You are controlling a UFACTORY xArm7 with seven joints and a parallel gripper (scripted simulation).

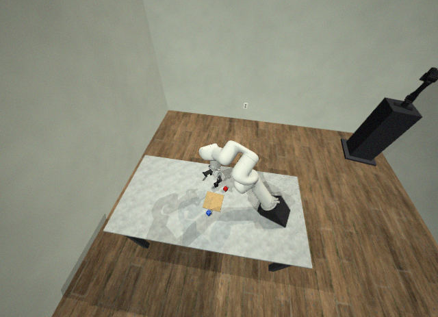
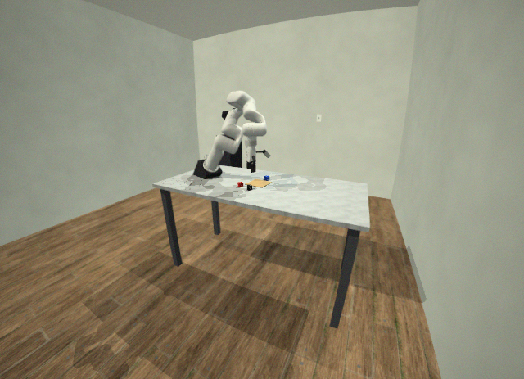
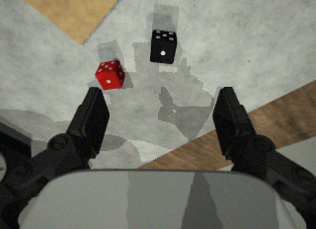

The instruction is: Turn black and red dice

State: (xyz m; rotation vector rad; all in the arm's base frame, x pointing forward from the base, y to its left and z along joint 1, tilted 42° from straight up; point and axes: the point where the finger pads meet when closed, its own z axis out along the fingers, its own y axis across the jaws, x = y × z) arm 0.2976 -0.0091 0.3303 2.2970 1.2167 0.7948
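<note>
The black die is 1 cm behind my hand, 1 cm to the right of it and 12 cm below it. From my hand the other things lie so: blue die (3 cm behind, 23 cm to the left, 12 cm below); red die (9 cm behind, 12 cm below); tan mat (3 cm behind, 13 cm to the left, 14 cm below).
</note>
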